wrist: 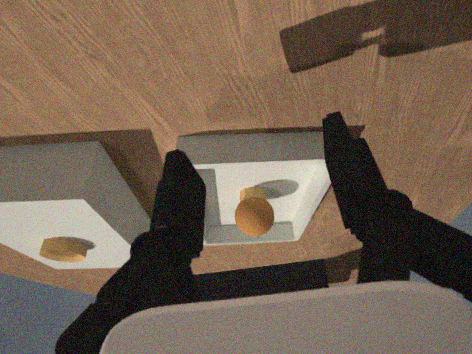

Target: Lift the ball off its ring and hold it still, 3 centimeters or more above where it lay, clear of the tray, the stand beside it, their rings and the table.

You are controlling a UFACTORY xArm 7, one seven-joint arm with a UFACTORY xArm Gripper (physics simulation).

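Places are measured from the arm's base along level axes (x left, y back, z up), in millimetres.
Where they show: gripper, fingertip midpoint: (256, 153).
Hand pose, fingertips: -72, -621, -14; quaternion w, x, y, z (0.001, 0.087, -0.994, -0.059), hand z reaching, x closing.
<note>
After its pixels a point has its place, as x, y, z.
The orange ball (254, 216) {-67, -478, -45} rests on its small ring (251, 192) {-66, -473, -75} inside the white, grey-sided tray (250, 146) {-70, -554, -71}; the ball hides part of the ring. My gripper (256, 153) {-72, -621, -14} is open, its black fingers part-way apart and empty. In the view, the ball appears between the two fingers, with a gap on each side. The left finger covers the tray's left side and the right finger overlaps its right corner. How high the fingertips are above the tray is hard to tell.
The pale stand (50, 172) {84, -570, -55} is at the left, close to the left finger, with an orange ring (64, 249) {113, -496, -20} on its top. A black block (260, 280) {-62, -113, -55} lies beyond the tray, partly hidden by the gripper's body. Dark shadows fall on the wooden table (200, 65) {-44, -623, -84}.
</note>
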